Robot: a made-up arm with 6 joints. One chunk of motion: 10 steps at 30 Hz.
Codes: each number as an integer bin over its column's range. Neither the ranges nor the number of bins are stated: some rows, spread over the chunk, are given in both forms.
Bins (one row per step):
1: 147 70 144 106 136 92
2: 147 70 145 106 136 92
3: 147 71 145 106 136 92
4: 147 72 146 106 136 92
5: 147 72 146 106 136 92
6: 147 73 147 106 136 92
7: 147 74 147 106 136 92
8: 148 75 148 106 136 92
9: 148 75 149 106 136 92
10: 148 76 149 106 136 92
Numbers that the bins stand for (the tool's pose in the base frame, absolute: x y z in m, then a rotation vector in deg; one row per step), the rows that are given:
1: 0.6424 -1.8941 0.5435 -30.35 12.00 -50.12
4: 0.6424 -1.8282 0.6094 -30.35 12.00 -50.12
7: 0.6424 -1.7624 0.6424 -30.35 12.00 -50.12
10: 0.6753 -1.6965 0.7082 -30.35 12.00 -50.12
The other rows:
2: 0.6424 -1.8941 0.5765 -30.35 12.00 -50.12
3: 0.6424 -1.8612 0.5765 -30.35 12.00 -50.12
5: 0.6424 -1.8282 0.6094 -30.35 12.00 -50.12
6: 0.6424 -1.7953 0.6424 -30.35 12.00 -50.12
8: 0.6753 -1.7294 0.6753 -30.35 12.00 -50.12
9: 0.6753 -1.7294 0.7082 -30.35 12.00 -50.12

